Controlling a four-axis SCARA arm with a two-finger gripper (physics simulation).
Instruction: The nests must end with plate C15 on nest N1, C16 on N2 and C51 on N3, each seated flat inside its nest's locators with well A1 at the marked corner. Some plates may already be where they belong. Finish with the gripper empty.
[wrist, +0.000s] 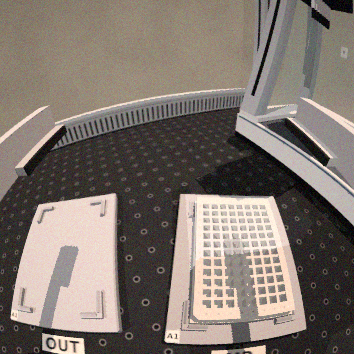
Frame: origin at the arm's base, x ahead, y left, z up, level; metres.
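Seen in the pictures: gripper, fingertip midpoint: (174, 104).
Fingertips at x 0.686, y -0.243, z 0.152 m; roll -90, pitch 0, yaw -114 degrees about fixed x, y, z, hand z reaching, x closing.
Observation:
Offsets run from my fingertips to a thing's top centre. "pt": to the spot under its first point.
My gripper (174, 104) is open, with one pale finger at the left edge of the wrist view and the other at the right edge. Nothing is between the fingers. A cream well plate @(dx -0.048, dy -0.040, dz -0.113 m) (239, 300) lies on a pale nest @(pt dx -0.060, dy +0.030, dz -0.127 m) (176, 300) at the lower right, below and beyond the fingertips. Corner locators show at its edges, and an A1 tag @(pt dx -0.087, dy +0.046, dz -0.127 m) (172, 336) marks the nest's near left corner. No code on the plate is readable. The nest's name label @(pt dx -0.130, dy +0.000, dz -0.137 m) (246, 350) is cut off by the frame edge. Nests marked N1, N2 or N3 cannot be made out.
A pale nest @(dx +0.024, dy +0.124, dz -0.121 m) (95, 240) with four corner locators and no plate stands at the lower left, behind an OUT label @(pt dx -0.070, dy +0.145, dz -0.137 m) (62, 344). Shadows fall across both nests. A low slatted rail @(pt dx +0.318, dy -0.079, dz -0.109 m) (150, 108) curves behind. A pale upright frame (270, 60) stands on a base at the back right.

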